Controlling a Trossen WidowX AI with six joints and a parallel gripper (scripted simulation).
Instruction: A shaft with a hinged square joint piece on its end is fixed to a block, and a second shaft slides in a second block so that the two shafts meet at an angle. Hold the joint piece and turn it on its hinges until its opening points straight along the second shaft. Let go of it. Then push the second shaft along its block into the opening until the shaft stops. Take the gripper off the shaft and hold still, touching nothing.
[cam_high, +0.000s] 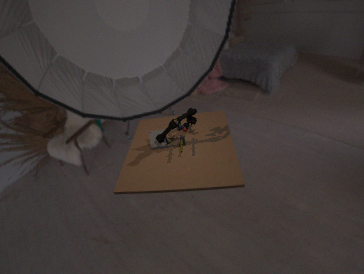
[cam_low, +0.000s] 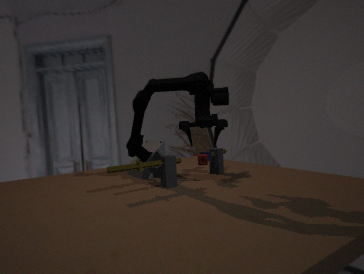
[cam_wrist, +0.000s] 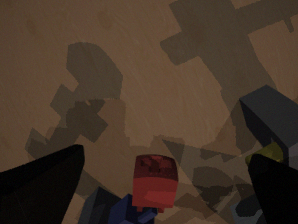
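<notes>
Right now the red joint piece is 7 cm behind my gripper tip, 5 cm to the left of it and 7 cm below it.
</notes>
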